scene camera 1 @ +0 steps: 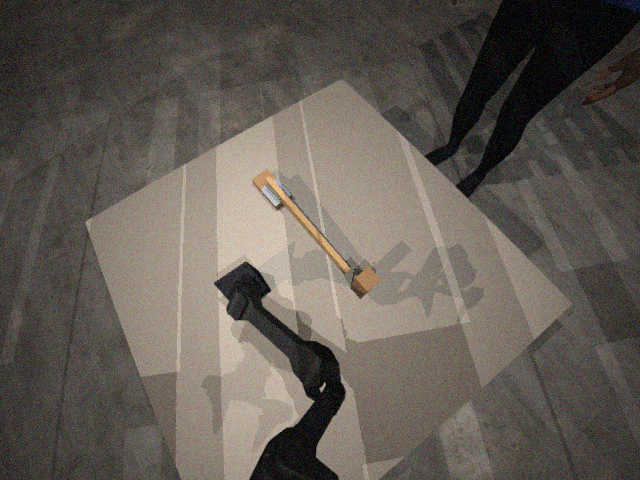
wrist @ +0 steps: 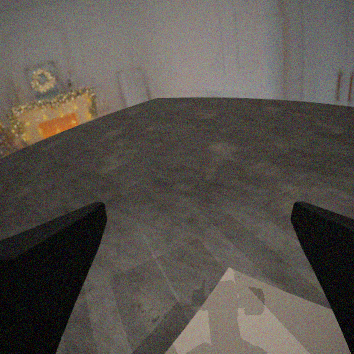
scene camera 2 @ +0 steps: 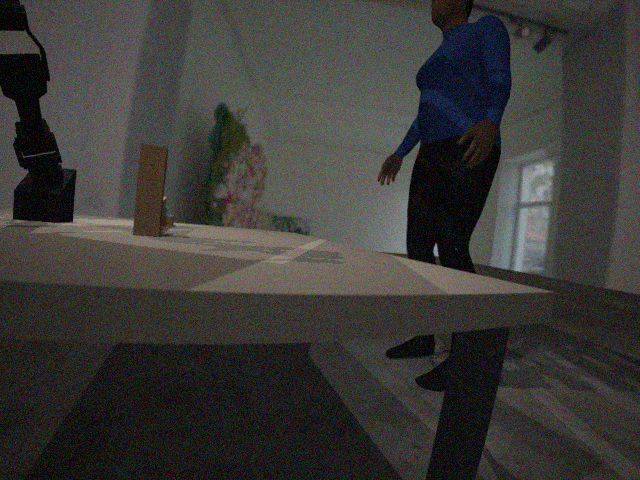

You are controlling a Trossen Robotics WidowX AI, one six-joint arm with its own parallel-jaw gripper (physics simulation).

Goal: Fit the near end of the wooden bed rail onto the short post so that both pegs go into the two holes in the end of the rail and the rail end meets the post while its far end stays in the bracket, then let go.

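Pixels of known places: gripper, between the fingertips: (wrist: 200,212); arm's base, origin of its link: (scene camera 1: 245,286) (scene camera 2: 48,181).
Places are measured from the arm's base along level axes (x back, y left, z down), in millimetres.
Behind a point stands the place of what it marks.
Observation:
The long pale wooden rail (scene camera 1: 309,226) {x -282, y 17, z 22 mm} lies diagonally in scene view 1. Its upper-left end is at the grey bracket (scene camera 1: 270,194) {x -275, y 234, z 65 mm}, beside a small orange-brown block. Its lower-right end is close to the brown wooden post (scene camera 1: 366,280) {x -261, y -245, z -79 mm} (scene camera 2: 149,191) {x -266, y -270, z 12 mm}, with a small dark gap and grey parts between them. Pegs and holes cannot be made out. The post stands upright in scene view 2 and hides most of the rail. My black gripper (scene camera 1: 242,280) (wrist: 200,212) {x 212, y -478, z -418 mm} is open and empty, to the left of the rail and apart from it. Rail and post do not show in the wrist view.
The pale striped table (scene camera 1: 413,361) {x -221, y -515, z 101 mm} (scene camera 2: 310,315) {x -405, y -723, z 118 mm} carries the parts and shadows of the arm. A person (scene camera 1: 496,103) (scene camera 2: 460,129) in a blue top and black trousers stands beyond the table's right edge. The wrist view looks past a table corner at the dark floor (wrist: 200,145).

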